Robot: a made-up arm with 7 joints.
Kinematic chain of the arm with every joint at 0, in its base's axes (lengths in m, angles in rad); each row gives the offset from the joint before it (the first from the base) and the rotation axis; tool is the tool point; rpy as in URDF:
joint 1: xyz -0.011 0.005 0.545 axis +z
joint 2: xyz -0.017 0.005 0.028 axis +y
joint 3: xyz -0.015 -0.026 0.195 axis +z
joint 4: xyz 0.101 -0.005 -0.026 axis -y
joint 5: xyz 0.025 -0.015 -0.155 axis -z
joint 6: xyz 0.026 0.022 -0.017 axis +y
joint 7: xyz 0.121 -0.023 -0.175 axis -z
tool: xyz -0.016 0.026 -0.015 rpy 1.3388 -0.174 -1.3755
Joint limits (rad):
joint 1: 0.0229..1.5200
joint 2: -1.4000..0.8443
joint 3: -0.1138..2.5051
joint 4: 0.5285..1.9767
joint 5: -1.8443..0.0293
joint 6: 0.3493..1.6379
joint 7: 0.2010..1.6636
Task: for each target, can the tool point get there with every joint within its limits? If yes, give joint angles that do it. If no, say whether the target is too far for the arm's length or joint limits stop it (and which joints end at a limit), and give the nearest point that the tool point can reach.
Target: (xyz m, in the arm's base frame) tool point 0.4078 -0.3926 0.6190
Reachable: no: joint limits stop it (at a limit: joint 1, joint 3, joint 6, joint 7) | nearest point 0.3985 -0.2456 0.6184 | short by 0.147 m
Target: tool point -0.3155 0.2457 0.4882
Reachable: yes | joints 0.5666 -0.0125 1.8131 0.9191 -0.1903 0.8795 0.7238
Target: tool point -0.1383 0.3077 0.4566
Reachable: yes | joints 0.3120 -0.3808 2.0094 0.8665 -1.0444 1.3084 1.0614
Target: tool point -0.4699 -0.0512 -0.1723
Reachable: no: too far | nearest point -0.3729 -0.0393 0.1470 | short by 0.334 m
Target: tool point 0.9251 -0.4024 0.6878
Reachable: no: too far | nearest point 0.5116 -0.1651 0.6382 | short by 0.479 m
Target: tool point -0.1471 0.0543 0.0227
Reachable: no: joint limits stop it (at a limit: joint 2, joint 3, joint 6, joint 7) | nearest point -0.1940 0.0713 0.1470 | short by 0.134 m
